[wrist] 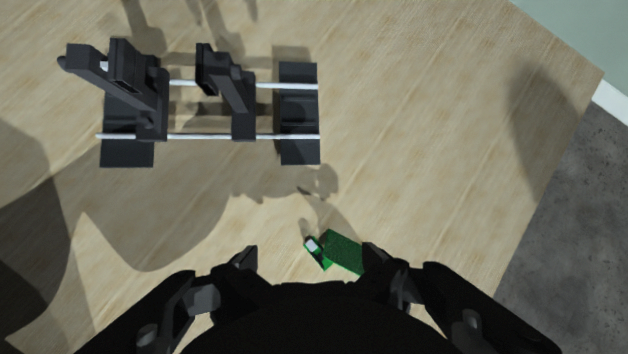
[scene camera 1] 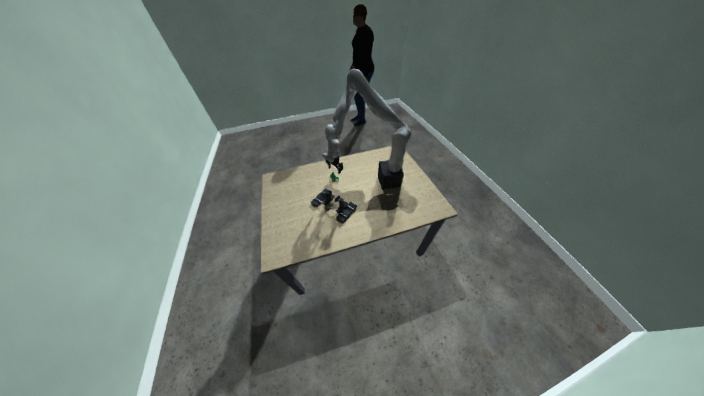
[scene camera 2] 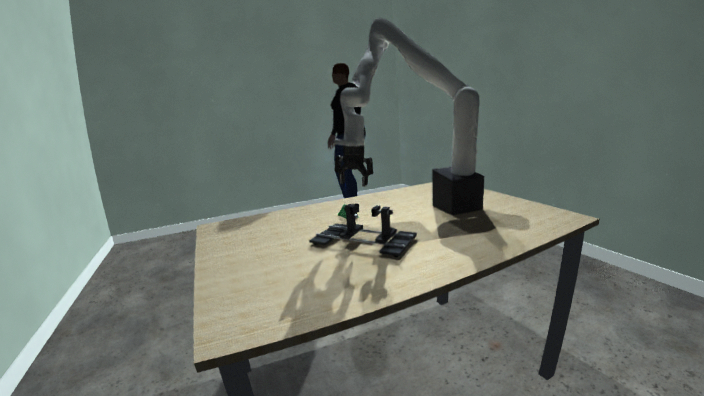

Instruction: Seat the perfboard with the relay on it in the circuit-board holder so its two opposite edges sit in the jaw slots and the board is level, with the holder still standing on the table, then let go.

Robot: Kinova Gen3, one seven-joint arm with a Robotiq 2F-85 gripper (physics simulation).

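The green perfboard is on the table outside the holder, on its far side in the scene views. It looks tilted, with a small green part carrying a pale block beside it in the wrist view; whether this is the relay is unclear. The black circuit-board holder stands on its two feet, its jaws apart with no board between them. My gripper is wide open and empty, above the perfboard. Its right finger covers part of the board in the wrist view.
The wooden table bears everything. The arm's black base stands to the right of the holder. The holder's two upright jaw posts rise near the board. A person stands behind the table.
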